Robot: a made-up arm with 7 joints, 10 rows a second.
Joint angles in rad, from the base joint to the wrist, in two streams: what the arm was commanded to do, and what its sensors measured. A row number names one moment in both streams.
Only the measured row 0 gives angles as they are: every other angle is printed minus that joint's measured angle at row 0.
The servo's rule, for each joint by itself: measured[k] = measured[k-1] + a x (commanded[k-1-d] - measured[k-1]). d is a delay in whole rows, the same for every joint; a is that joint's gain. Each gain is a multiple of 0.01, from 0.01 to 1. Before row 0 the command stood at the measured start. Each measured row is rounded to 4 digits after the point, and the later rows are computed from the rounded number. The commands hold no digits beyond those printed.
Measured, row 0:
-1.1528, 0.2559, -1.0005, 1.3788, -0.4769, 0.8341, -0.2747
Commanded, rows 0 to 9:
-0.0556, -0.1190, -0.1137, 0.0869, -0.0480, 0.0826, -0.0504
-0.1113, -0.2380, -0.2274, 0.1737, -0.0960, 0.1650, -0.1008
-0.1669, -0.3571, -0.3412, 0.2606, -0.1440, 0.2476, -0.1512
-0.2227, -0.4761, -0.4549, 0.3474, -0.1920, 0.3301, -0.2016
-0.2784, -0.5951, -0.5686, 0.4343, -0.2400, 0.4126, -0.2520
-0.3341, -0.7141, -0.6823, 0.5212, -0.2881, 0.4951, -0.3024
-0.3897, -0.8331, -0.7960, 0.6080, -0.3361, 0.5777, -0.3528
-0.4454, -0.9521, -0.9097, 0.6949, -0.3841, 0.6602, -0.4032
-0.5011, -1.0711, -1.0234, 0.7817, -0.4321, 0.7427, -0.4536
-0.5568, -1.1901, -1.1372, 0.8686, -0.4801, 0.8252, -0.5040
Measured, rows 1 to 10:
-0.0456, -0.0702, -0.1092, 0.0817, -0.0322, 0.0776, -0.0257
-0.0995, -0.1692, -0.2227, 0.1682, -0.0749, 0.1598, -0.0640
-0.1548, -0.2801, -0.3365, 0.2551, -0.1212, 0.2423, -0.1085
-0.2105, -0.3957, -0.4502, 0.3419, -0.1686, 0.3248, -0.1560
-0.2662, -0.5133, -0.5639, 0.4288, -0.2164, 0.4073, -0.2050
-0.3219, -0.6318, -0.6776, 0.5157, -0.2644, 0.4898, -0.2547
-0.3775, -0.7506, -0.7913, 0.6025, -0.3124, 0.5724, -0.3047
-0.4332, -0.8695, -0.9050, 0.6894, -0.3604, 0.6549, -0.3549
-0.4889, -0.9884, -1.0187, 0.7762, -0.4084, 0.7374, -0.4052
-0.5446, -1.1074, -1.1325, 0.8631, -0.4564, 0.8199, -0.4556
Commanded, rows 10 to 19:
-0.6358, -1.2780, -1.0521, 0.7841, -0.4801, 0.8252, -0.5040
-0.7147, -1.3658, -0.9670, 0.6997, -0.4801, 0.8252, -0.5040
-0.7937, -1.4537, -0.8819, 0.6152, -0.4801, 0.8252, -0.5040
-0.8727, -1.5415, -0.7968, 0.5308, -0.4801, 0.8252, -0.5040
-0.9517, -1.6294, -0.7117, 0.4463, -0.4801, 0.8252, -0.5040
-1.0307, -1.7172, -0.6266, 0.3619, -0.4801, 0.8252, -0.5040
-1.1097, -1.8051, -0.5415, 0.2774, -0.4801, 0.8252, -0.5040
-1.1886, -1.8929, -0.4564, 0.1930, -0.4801, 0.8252, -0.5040
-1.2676, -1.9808, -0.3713, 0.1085, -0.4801, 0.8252, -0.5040
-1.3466, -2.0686, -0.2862, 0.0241, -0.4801, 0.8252, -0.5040
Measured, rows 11 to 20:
-0.6194, -1.2081, -1.0553, 0.7888, -0.4723, 0.8249, -0.4803
-0.6975, -1.3011, -0.9705, 0.7050, -0.4775, 0.8252, -0.4924
-0.7764, -1.3911, -0.8854, 0.6206, -0.4792, 0.8252, -0.4983
-0.8554, -1.4798, -0.8003, 0.5362, -0.4798, 0.8252, -0.5012
-0.9344, -1.5681, -0.7152, 0.4517, -0.4800, 0.8252, -0.5026
-1.0134, -1.6561, -0.6301, 0.3673, -0.4801, 0.8252, -0.5033
-1.0924, -1.7440, -0.5450, 0.2828, -0.4801, 0.8252, -0.5037
-1.1713, -1.8319, -0.4599, 0.1984, -0.4801, 0.8252, -0.5039
-1.2503, -1.9198, -0.3748, 0.1139, -0.4801, 0.8252, -0.5040
-1.3293, -2.0076, -0.2897, 0.0295, -0.4801, 0.8252, -0.5040

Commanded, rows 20 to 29:
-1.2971, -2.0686, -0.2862, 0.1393, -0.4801, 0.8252, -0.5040
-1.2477, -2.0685, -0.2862, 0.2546, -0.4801, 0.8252, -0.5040
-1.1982, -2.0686, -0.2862, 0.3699, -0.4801, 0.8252, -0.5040
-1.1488, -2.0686, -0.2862, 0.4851, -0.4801, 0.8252, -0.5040
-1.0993, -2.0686, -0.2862, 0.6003, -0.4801, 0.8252, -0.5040
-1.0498, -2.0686, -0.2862, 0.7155, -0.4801, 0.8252, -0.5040
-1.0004, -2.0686, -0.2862, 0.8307, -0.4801, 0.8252, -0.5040
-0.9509, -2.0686, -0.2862, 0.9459, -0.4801, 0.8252, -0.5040
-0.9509, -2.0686, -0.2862, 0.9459, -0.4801, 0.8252, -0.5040
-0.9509, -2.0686, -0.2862, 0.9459, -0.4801, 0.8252, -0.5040
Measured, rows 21 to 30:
-1.3029, -2.0436, -0.2863, 0.1327, -0.4801, 0.8252, -0.5040
-1.2576, -2.0583, -0.2862, 0.2473, -0.4801, 0.8252, -0.5040
-1.2089, -2.0644, -0.2862, 0.3625, -0.4801, 0.8252, -0.5040
-1.1596, -2.0669, -0.2862, 0.4777, -0.4801, 0.8252, -0.5040
-1.1102, -2.0679, -0.2862, 0.5929, -0.4801, 0.8252, -0.5040
-1.0607, -2.0683, -0.2862, 0.7081, -0.4801, 0.8252, -0.5040
-1.0113, -2.0685, -0.2862, 0.8233, -0.4801, 0.8252, -0.5040
-0.9618, -2.0686, -0.2862, 0.9385, -0.4801, 0.8252, -0.5040
-0.9529, -2.0686, -0.2862, 0.9455, -0.4801, 0.8252, -0.5040
-0.9513, -2.0686, -0.2862, 0.9459, -0.4801, 0.8252, -0.5040

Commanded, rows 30 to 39:
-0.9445, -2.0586, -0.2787, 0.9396, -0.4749, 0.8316, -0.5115
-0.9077, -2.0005, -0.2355, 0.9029, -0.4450, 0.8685, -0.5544
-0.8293, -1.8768, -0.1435, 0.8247, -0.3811, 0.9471, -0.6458
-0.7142, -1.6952, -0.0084, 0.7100, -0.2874, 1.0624, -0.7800
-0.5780, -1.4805, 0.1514, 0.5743, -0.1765, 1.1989, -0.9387
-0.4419, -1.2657, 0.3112, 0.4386, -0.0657, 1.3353, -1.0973
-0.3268, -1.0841, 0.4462, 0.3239, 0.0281, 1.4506, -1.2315
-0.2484, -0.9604, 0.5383, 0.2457, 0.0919, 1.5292, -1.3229
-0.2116, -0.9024, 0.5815, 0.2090, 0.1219, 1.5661, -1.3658
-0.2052, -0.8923, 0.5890, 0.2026, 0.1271, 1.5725, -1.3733
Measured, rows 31 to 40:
-0.9457, -2.0627, -0.2790, 0.9400, -0.4766, 0.8312, -0.5078
-0.9145, -2.0260, -0.2372, 0.9051, -0.4554, 0.8663, -0.5316
-0.8446, -1.9380, -0.1472, 0.8295, -0.4056, 0.9423, -0.5898
-0.7377, -1.7947, -0.0140, 0.7172, -0.3264, 1.0552, -0.6868
-0.6067, -1.6093, 0.1448, 0.5829, -0.2260, 1.1903, -0.8153
-0.4716, -1.4066, 0.3045, 0.4473, -0.1186, 1.3266, -0.9591
-0.3529, -1.2163, 0.4405, 0.3313, -0.0203, 1.4432, -1.0980
-0.2672, -1.0653, 0.5344, 0.2508, 0.0549, 1.5240, -1.2127
-0.2216, -0.9692, 0.5796, 0.2115, 0.0998, 1.5636, -1.2908
-0.2082, -0.9238, 0.5886, 0.2031, 0.1181, 1.5720, -1.3329

